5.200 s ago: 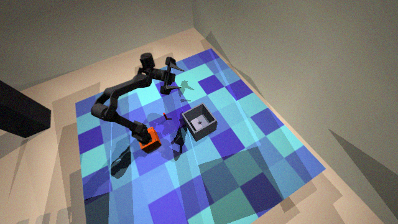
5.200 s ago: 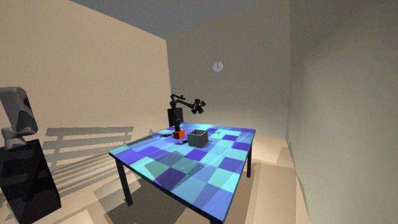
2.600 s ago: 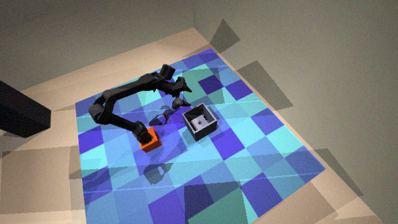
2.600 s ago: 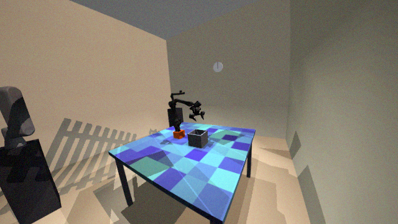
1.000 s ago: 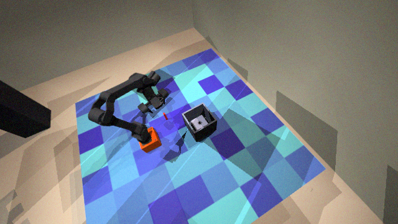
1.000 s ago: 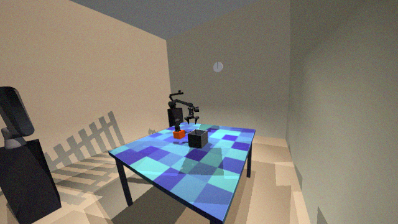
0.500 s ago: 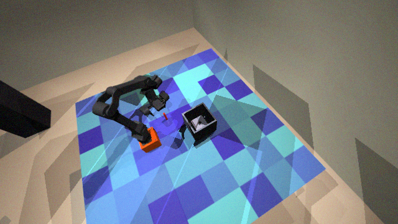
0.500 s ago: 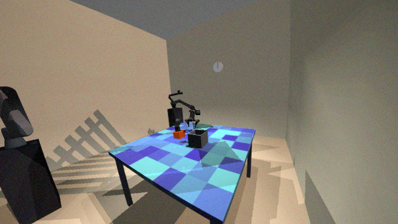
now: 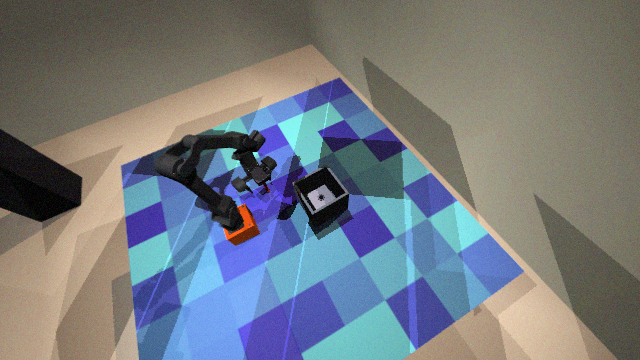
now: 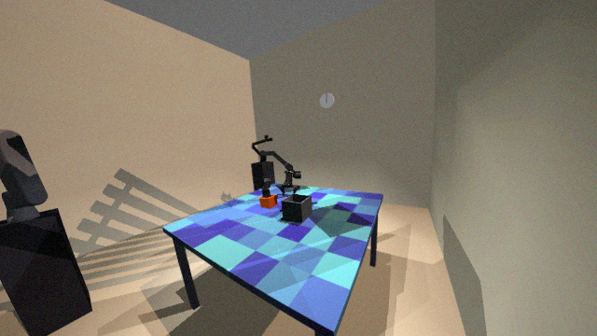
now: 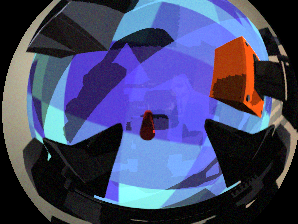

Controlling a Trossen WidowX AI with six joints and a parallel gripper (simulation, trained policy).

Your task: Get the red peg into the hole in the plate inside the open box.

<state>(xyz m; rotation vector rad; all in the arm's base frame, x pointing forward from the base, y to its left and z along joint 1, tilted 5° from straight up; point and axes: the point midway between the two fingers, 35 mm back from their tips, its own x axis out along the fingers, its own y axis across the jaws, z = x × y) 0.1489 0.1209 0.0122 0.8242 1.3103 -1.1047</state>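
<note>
Now: gripper tip 2 cm short of the red peg, 1 cm to the right of it and 3 cm above it. Also, from my gripper tip: plate 20 cm ahead, 16 cm to the right, 2 cm below.
</note>
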